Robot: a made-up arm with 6 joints. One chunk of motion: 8 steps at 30 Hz.
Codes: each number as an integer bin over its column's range. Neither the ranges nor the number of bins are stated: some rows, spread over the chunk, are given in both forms.
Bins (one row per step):
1: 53 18 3 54 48 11
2: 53 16 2 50 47 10
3: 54 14 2 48 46 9
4: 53 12 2 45 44 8
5: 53 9 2 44 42 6
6: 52 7 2 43 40 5
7: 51 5 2 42 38 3
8: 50 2 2 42 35 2
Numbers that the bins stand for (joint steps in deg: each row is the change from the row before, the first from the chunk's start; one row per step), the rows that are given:
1: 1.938 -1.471 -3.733 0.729 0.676 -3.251
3: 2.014 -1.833 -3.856 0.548 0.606 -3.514
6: 1.862 -2.467 -3.856 0.397 0.397 -4.041
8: 1.710 -2.919 -3.856 0.367 0.222 -4.437
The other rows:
2: 1.938 -1.652 -3.856 0.608 0.641 -3.383
4: 1.938 -2.014 -3.856 0.457 0.537 -3.646
5: 1.938 -2.286 -3.856 0.427 0.467 -3.910
7: 1.786 -2.648 -3.856 0.367 0.327 -4.305

